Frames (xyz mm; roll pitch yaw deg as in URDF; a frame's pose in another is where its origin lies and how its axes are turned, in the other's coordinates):
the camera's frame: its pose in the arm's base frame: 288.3 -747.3 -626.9 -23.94 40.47 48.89
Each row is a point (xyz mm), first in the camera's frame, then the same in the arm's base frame.
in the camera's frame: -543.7 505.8 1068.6
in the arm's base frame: -329.5 -92.6 312.8
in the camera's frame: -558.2 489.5 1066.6
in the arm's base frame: -322.8 -108.9 325.9
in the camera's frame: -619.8 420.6 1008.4
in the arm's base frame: -299.2 -213.5 346.7
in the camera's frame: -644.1 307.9 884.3
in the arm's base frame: -224.7 -361.4 311.0
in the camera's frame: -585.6 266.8 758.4
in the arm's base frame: -170.6 -434.3 198.1
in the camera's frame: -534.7 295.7 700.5
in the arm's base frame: -174.9 -434.8 115.9
